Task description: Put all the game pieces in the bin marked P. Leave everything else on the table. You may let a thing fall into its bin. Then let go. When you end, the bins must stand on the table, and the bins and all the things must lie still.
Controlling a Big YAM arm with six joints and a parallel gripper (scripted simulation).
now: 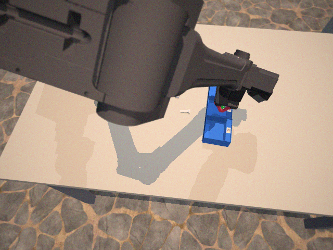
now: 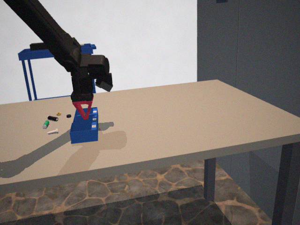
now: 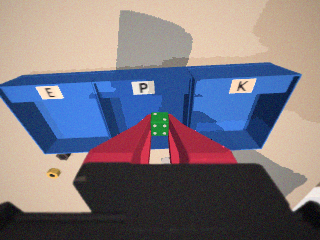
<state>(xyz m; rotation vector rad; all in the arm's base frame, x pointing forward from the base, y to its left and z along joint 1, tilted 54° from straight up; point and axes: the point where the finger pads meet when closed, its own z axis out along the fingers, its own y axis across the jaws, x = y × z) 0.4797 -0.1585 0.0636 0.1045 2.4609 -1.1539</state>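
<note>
Now: hand 3 cm above the blue bin and 1 cm to the right of it. Round my hand: black nut 16 cm to the left, 5 cm behind, 4 cm below; then bolt 11 cm behind, 4 cm below, 2 cm to the left; then green die right at my hand.
</note>
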